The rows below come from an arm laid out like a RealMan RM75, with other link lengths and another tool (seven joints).
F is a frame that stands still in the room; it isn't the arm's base.
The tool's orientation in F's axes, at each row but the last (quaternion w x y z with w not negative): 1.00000, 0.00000, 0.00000, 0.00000; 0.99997, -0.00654, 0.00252, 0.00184; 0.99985, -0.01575, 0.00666, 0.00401; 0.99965, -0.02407, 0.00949, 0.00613
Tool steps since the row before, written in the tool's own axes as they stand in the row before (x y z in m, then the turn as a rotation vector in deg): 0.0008, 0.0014, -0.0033, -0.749, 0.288, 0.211; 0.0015, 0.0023, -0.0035, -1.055, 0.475, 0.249; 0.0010, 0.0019, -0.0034, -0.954, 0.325, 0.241; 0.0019, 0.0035, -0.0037, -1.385, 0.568, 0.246
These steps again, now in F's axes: 0.0008, 0.0014, -0.0033, -0.749, 0.288, 0.211; 0.0015, 0.0023, -0.0035, -1.055, 0.474, 0.248; 0.0009, 0.0018, -0.0035, -0.953, 0.325, 0.243; 0.0018, 0.0033, -0.0039, -1.387, 0.563, 0.245
